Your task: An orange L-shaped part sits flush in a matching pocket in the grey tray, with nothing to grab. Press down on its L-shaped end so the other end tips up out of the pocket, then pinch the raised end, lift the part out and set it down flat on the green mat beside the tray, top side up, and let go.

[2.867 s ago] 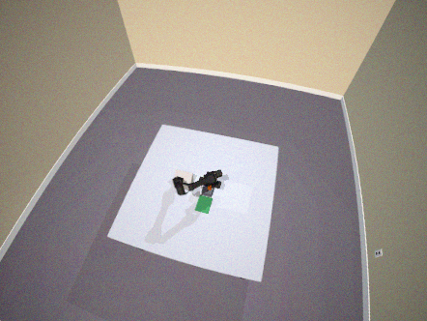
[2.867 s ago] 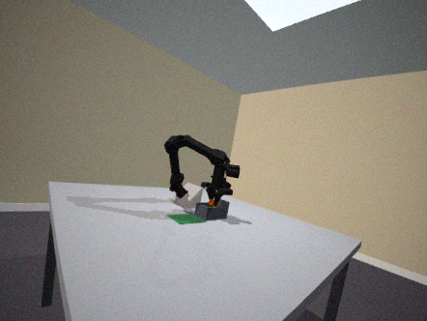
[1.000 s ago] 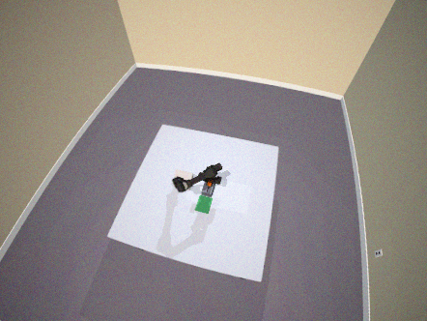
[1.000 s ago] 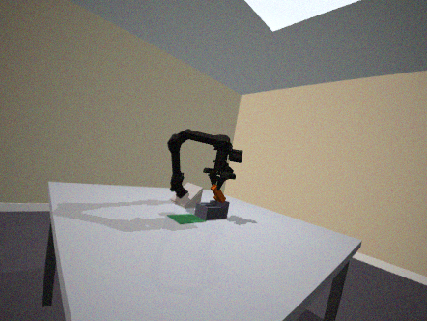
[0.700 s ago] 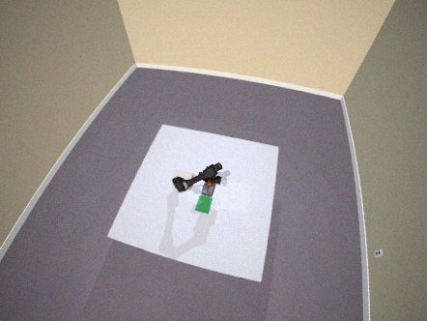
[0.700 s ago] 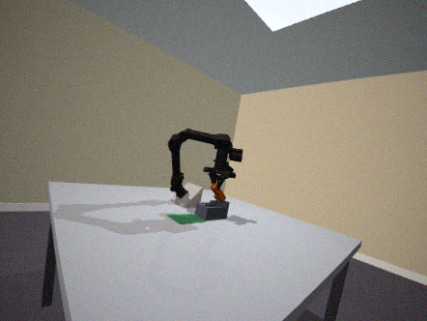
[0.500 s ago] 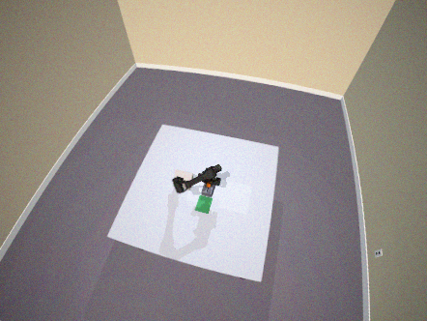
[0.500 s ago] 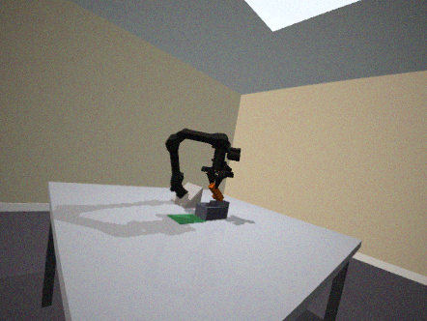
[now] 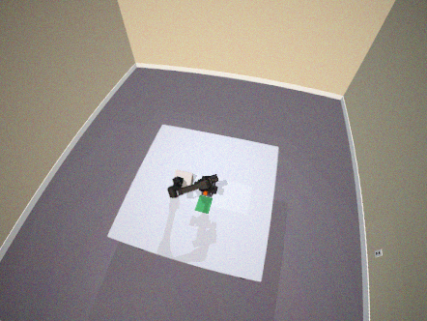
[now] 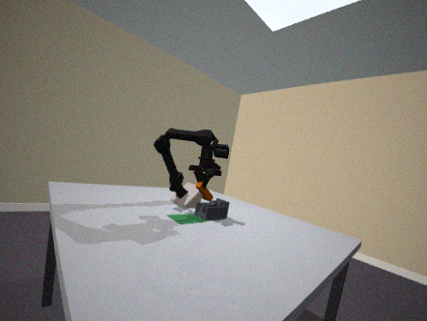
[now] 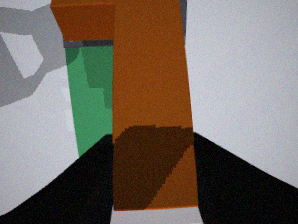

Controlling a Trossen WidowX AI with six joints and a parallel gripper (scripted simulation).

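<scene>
The green mat is 10 mm behind my gripper tip, 50 mm to the right of it and 170 mm below it. Round my gripper tip: orange L-shaped part: 20 mm behind, 30 mm to the left, 30 mm below.
</scene>
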